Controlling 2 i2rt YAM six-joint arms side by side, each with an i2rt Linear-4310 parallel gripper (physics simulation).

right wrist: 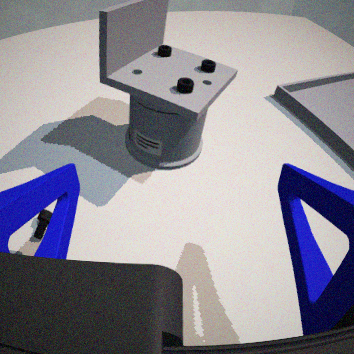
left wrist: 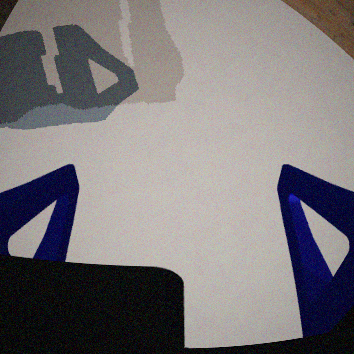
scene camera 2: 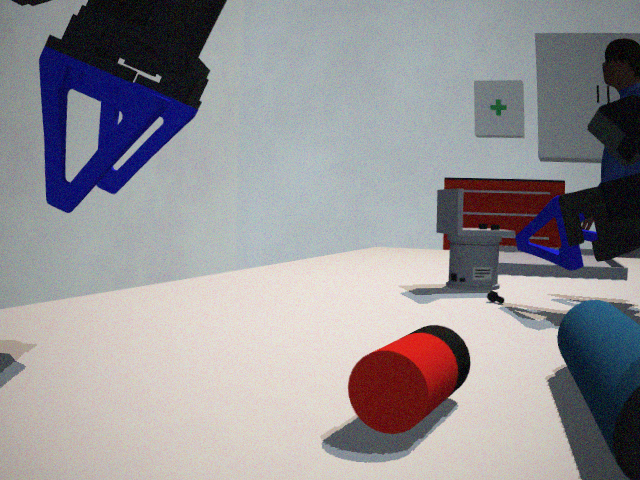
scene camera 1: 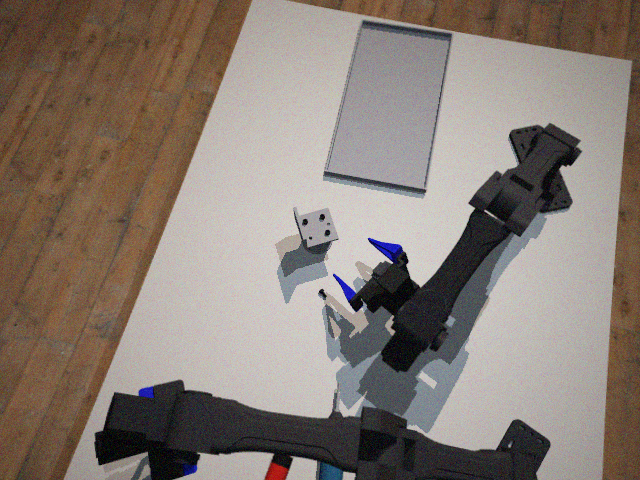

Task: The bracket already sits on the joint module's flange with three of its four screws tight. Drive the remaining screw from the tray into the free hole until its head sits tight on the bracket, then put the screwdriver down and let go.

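Pixels of known places: left gripper, between the fingertips: point(left wrist: 177, 175) point(scene camera 2: 84, 198); right gripper, between the fingertips: point(right wrist: 178, 174) point(scene camera 2: 542, 235) point(scene camera 1: 351, 257); left arm's base, origin of its link: point(scene camera 1: 505, 479).
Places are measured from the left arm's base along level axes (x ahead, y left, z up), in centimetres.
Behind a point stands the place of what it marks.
Observation:
The bracket point(scene camera 1: 316, 227) @[x 52.9, y -17.1, z 6.6 cm] point(scene camera 2: 449, 211) @[x 54.3, y -13.7, z 8.5 cm] point(right wrist: 170, 69) @[x 52.8, y -16.9, z 6.6 cm] sits on the joint module point(scene camera 2: 473, 263) @[x 51.4, y -14.6, z 2.9 cm] point(right wrist: 167, 130) @[x 50.0, y -16.6, z 3.5 cm] with three black screws in it. The free hole point(right wrist: 137, 72) @[x 52.8, y -14.6, z 6.3 cm] is by its upright plate. A loose black screw point(scene camera 1: 322, 293) @[x 45.1, y -8.2, z 0.7 cm] point(scene camera 2: 495, 297) @[x 45.0, y -8.1, z 0.5 cm] point(right wrist: 43, 222) @[x 45.0, y -8.5, z 0.7 cm] lies on the table near the module. My right gripper point(scene camera 1: 352, 256) @[x 43.8, y -16.1, z 6.3 cm] point(right wrist: 178, 174) @[x 43.8, y -16.1, z 6.3 cm] is open and empty, beside the module and above the table. My left gripper point(scene camera 2: 88, 200) @[x 51.2, y 28.9, z 9.1 cm] point(left wrist: 177, 175) @[x 51.2, y 28.9, z 9.1 cm] is open and empty, high over the table. A blue-handled screwdriver point(scene camera 1: 329, 470) @[x 25.1, y 17.1, z 4.1 cm] point(scene camera 2: 599, 346) @[x 25.2, y 19.3, z 3.5 cm] lies partly hidden under the left arm in scene camera 1.
A red-handled tool point(scene camera 1: 277, 469) @[x 32.4, y 22.2, z 3.4 cm] point(scene camera 2: 403, 379) @[x 30.9, y 24.9, z 2.3 cm] with a black collar lies beside the blue handle. The grey tray point(scene camera 1: 374, 183) @[x 50.6, y -34.8, z 0.1 cm] point(scene camera 2: 563, 269) @[x 49.0, y -35.6, z 1.0 cm] point(right wrist: 315, 129) @[x 54.6, y -33.1, z 0.3 cm] lies beyond the bracket, with no screw visible inside. A person point(scene camera 2: 622, 59) stands in the background at the right of scene camera 2.

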